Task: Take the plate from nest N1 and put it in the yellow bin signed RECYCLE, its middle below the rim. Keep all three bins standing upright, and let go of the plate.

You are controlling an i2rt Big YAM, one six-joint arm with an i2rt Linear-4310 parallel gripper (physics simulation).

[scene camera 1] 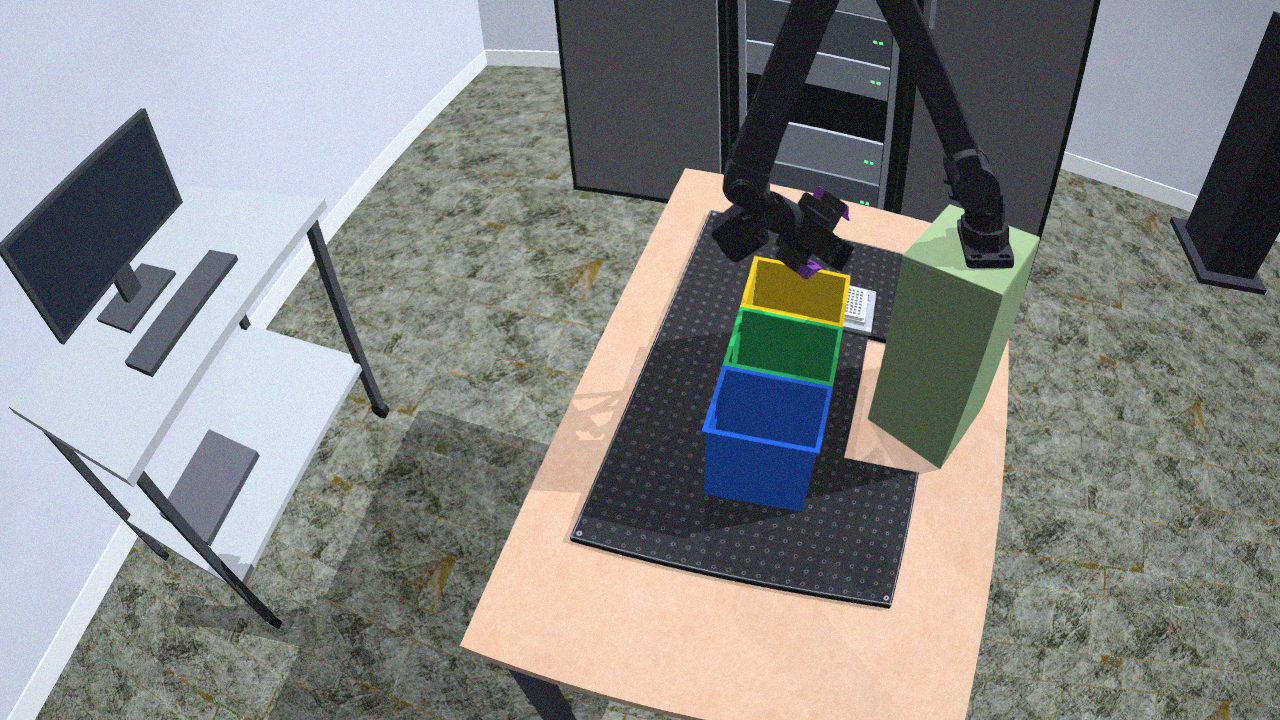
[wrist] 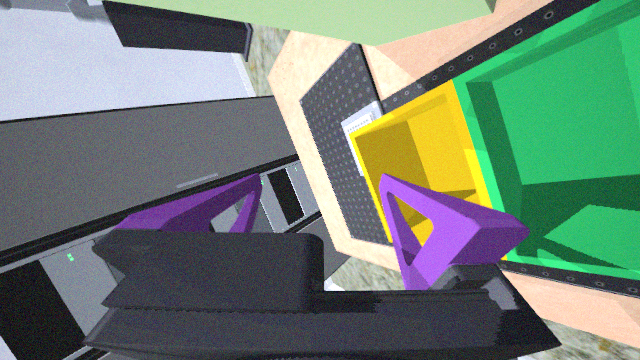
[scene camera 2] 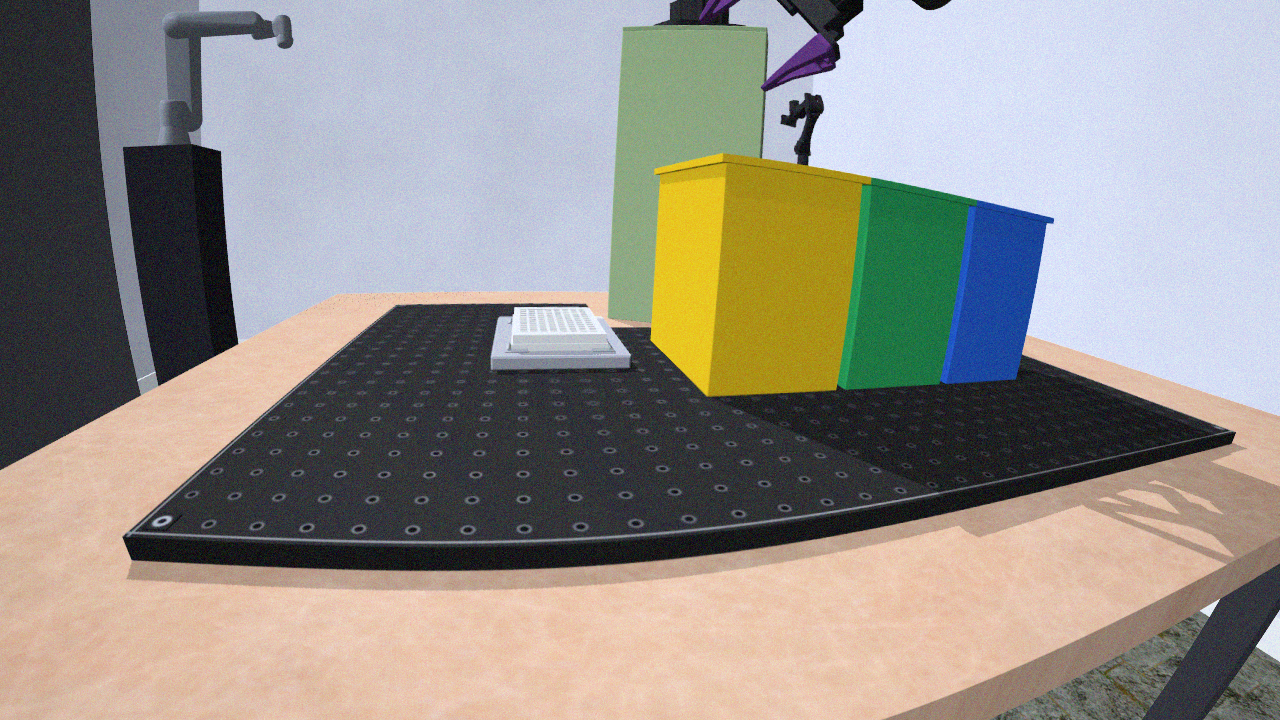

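Where they show: gripper, fingertip midpoint: (wrist: 320, 180) (scene camera 2: 731, 54); arm's base, origin of the base link: (scene camera 1: 985, 246) (scene camera 2: 699, 35).
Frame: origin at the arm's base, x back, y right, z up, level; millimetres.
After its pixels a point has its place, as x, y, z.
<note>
A white plate with a grid of holes (scene camera 1: 855, 304) @(-173, 235, -394) (scene camera 2: 559, 328) @(-249, 247, -389) (wrist: 358, 128) @(-170, 237, -391) lies flat on a light grey nest (scene camera 2: 559, 362) @(-292, 256, -408) (wrist: 374, 108) @(-153, 183, -402) on the black board. The yellow bin (scene camera 1: 798, 293) @(-299, 148, -297) (scene camera 2: 778, 286) @(-386, 112, -328) (wrist: 390, 155) @(-262, 144, -308) stands upright beside it and hides part of the plate in the wrist view. The green bin (scene camera 1: 787, 349) @(-314, 19, -307) (scene camera 2: 908, 286) @(-403, -21, -321) (wrist: 575, 120) @(-323, -39, -412) and the blue bin (scene camera 1: 760, 470) @(-340, -227, -314) (scene camera 2: 995, 295) @(-419, -146, -322) stand upright in a row with it. My gripper (scene camera 1: 825, 236) @(-250, 87, -112) (scene camera 2: 735, 51) @(-250, 87, -112) (wrist: 320, 180) @(-250, 87, -112) is open and empty, high above the yellow bin's end of the row. No sign lettering is readable.
The black perforated board (scene camera 1: 644, 483) @(-528, -206, -414) (scene camera 2: 402, 483) @(-463, 378, -414) (wrist: 330, 150) @(-166, 392, -414) lies on the wooden table (scene camera 1: 626, 635) @(-510, -494, -427) (scene camera 2: 447, 644) @(-563, 361, -427). A tall green pedestal (scene camera 1: 935, 358) @(-64, -80, -184) (scene camera 2: 689, 125) @(-94, 54, -162) (wrist: 380, 20) @(-89, 62, -303) carries the arm beside the bins. A dark server rack (scene camera 1: 640, 98) stands behind the table.
</note>
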